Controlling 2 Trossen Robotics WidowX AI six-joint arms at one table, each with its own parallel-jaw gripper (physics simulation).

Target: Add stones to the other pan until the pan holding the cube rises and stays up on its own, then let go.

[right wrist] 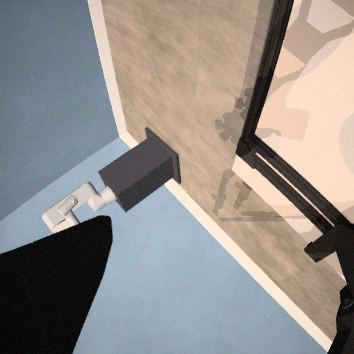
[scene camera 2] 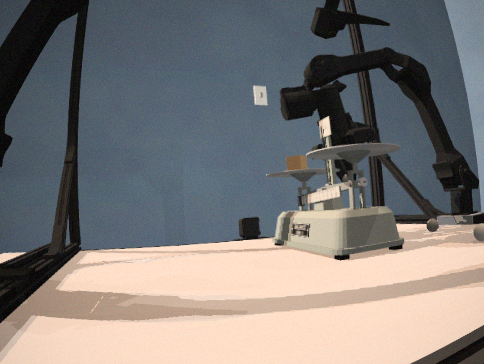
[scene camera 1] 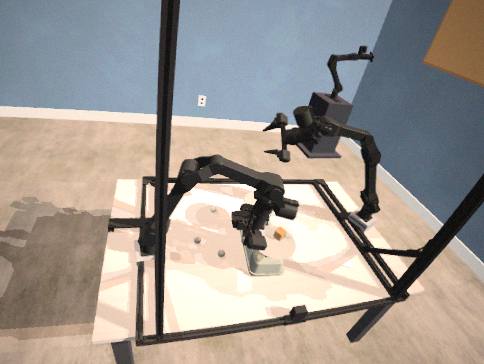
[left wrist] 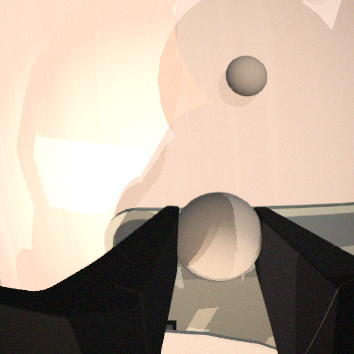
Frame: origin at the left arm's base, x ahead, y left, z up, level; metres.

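Seen in the pictures: left gripper, fingertip midpoint: [scene camera 1: 243, 242] [left wrist: 215, 218]; right gripper, fingertip midpoint: [right wrist: 230, 233] [scene camera 1: 263, 141]; left arm's base at its link origin: [scene camera 2: 462, 214] [scene camera 1: 149, 248]; right arm's base at its link origin: [scene camera 1: 364, 216].
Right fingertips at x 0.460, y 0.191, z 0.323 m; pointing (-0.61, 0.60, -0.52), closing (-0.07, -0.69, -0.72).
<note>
Offsets run from my right fingertips to a thing's middle. "pt": to the spot under its first point.
An orange cube {0.037 m back, 0.327 m right, 0.185 m down} [scene camera 1: 280, 233] [scene camera 2: 296, 163] sits on the farther pan {pt 0.047 m back, 0.329 m right, 0.207 m down} [scene camera 2: 301, 175] of a pale green balance {0.043 m back, 0.249 m right, 0.228 m down} [scene camera 1: 267, 268] [scene camera 2: 345, 230]. The nearer pan {pt 0.002 m back, 0.142 m right, 0.191 m down} [scene camera 2: 350, 151] appears higher in scene camera 2; no stone shows above its rim, and its inside is hidden. My left gripper [left wrist: 215, 218] [scene camera 1: 248, 232] is shut on a round grey stone {0.152 m back, 0.302 m right, 0.221 m down} [left wrist: 219, 250], close to the balance, whose base shows beneath in the left wrist view. Its fingers are mostly hidden in the scene views. My right gripper [scene camera 1: 265, 141] [right wrist: 230, 233] is open and empty, high above the table's far right side.
Loose stones {0.168 m back, 0.012 m right, 0.331 m down} [scene camera 1: 213, 209] {0.279 m back, 0.175 m right, 0.331 m down} [scene camera 1: 197, 240] {0.208 m back, 0.257 m right, 0.331 m down} [scene camera 1: 221, 253] lie on the table left of the balance. A loose stone {pt 0.206 m back, 0.260 m right, 0.317 m down} [left wrist: 246, 76] also shows in the left wrist view. Black frame rails [scene camera 1: 215, 332] border the table, with an upright post [scene camera 1: 165, 125] at the left.
</note>
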